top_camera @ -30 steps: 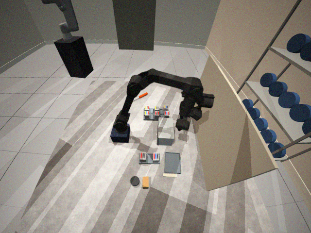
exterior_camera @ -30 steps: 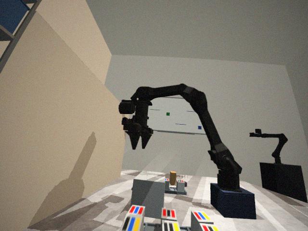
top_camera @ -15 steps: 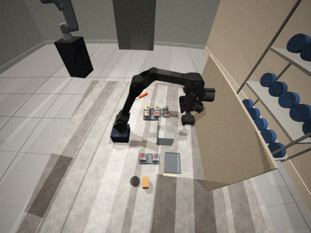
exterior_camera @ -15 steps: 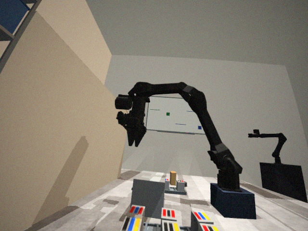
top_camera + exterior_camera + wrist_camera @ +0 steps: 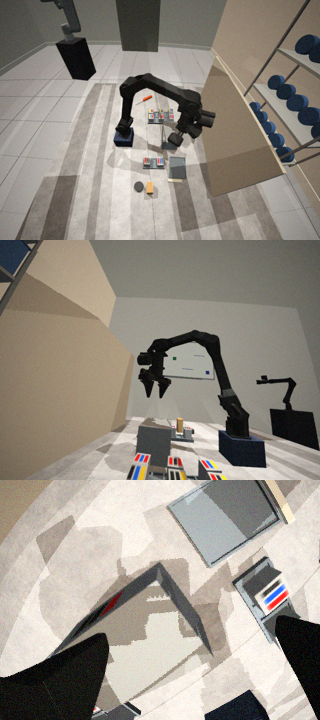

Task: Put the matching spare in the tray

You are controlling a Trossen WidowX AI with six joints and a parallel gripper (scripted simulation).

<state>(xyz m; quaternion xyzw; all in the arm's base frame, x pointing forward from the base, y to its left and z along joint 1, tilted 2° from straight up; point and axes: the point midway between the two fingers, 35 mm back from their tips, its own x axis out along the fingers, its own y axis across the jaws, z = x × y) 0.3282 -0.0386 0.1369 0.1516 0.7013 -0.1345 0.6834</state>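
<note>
Now: the dark holder 170 mm below my gripper tip, 110 mm behind it and 100 mm to the right of it. Round my gripper tip: grey box 130 mm below, 100 mm to the left, 40 mm behind; then tray 180 mm below, 100 mm to the right, 30 mm ahead; then beige panel 200 mm ahead, 120 mm to the left, 40 mm above.
</note>
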